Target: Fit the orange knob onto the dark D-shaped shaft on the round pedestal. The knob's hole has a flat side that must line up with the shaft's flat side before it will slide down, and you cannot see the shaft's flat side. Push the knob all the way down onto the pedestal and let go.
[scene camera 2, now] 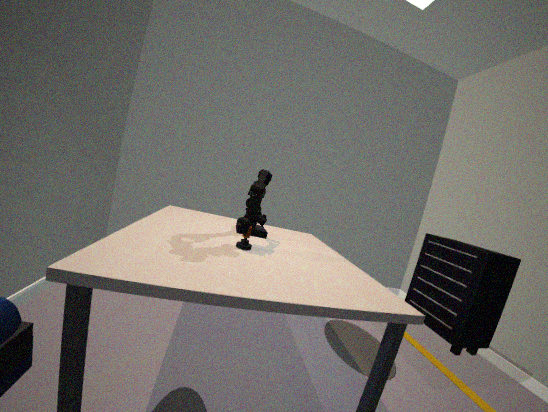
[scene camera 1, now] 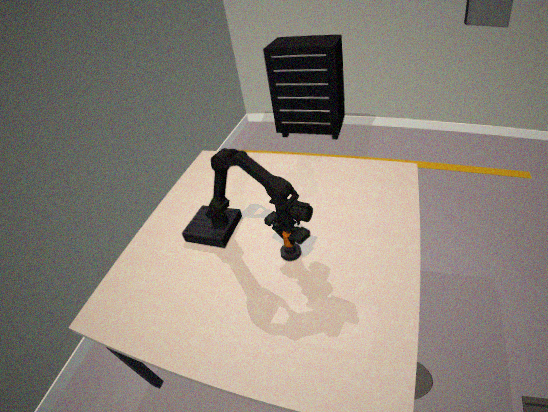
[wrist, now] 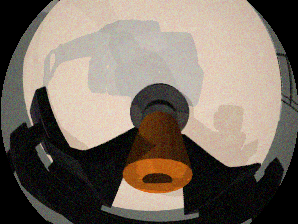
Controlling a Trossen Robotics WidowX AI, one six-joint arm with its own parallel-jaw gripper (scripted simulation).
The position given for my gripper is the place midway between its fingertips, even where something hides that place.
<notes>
I see my gripper (scene camera 1: 289, 241), an orange knob (wrist: 158, 162) and a pedestal (wrist: 162, 97).
My gripper also shows in the wrist view (wrist: 159, 135).
</notes>
